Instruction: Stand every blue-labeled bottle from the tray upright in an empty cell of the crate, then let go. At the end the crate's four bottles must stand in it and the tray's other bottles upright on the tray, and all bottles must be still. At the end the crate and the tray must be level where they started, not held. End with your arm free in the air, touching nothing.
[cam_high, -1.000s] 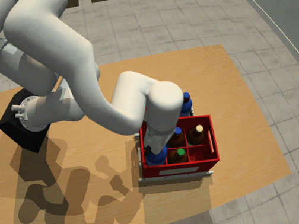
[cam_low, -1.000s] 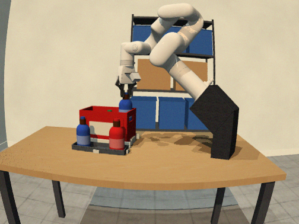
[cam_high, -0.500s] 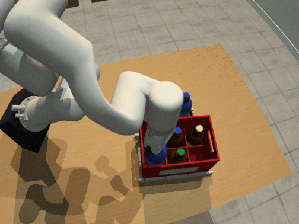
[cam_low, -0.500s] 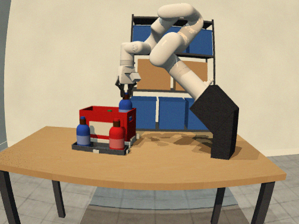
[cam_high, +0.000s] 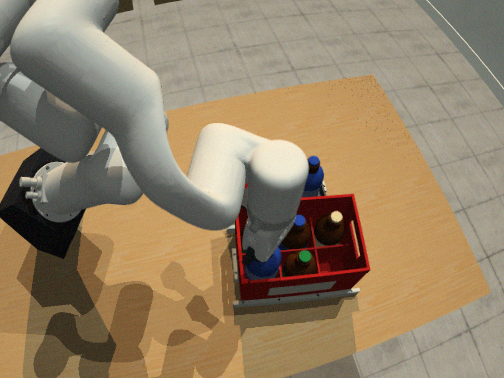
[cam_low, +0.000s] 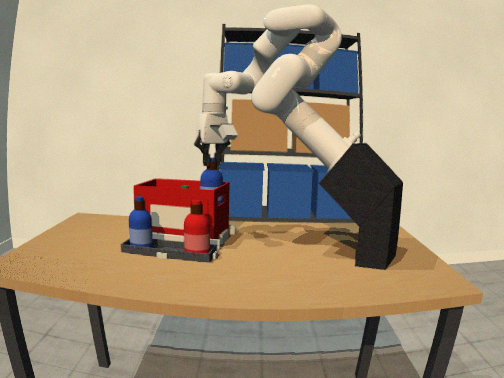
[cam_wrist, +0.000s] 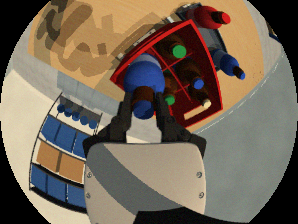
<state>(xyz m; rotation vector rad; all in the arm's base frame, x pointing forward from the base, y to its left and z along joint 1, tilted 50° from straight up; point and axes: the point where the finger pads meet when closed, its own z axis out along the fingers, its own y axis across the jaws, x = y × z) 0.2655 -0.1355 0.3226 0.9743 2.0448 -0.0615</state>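
Now: the red crate 17 cm below my hand, 10 cm ahead of it and 1 cm to the left of it. Also, from my hand: red-labeled bottle: 22 cm to the left, 17 cm below, 6 cm ahead; then dark tray: 24 cm below, 20 cm to the left, 15 cm ahead.
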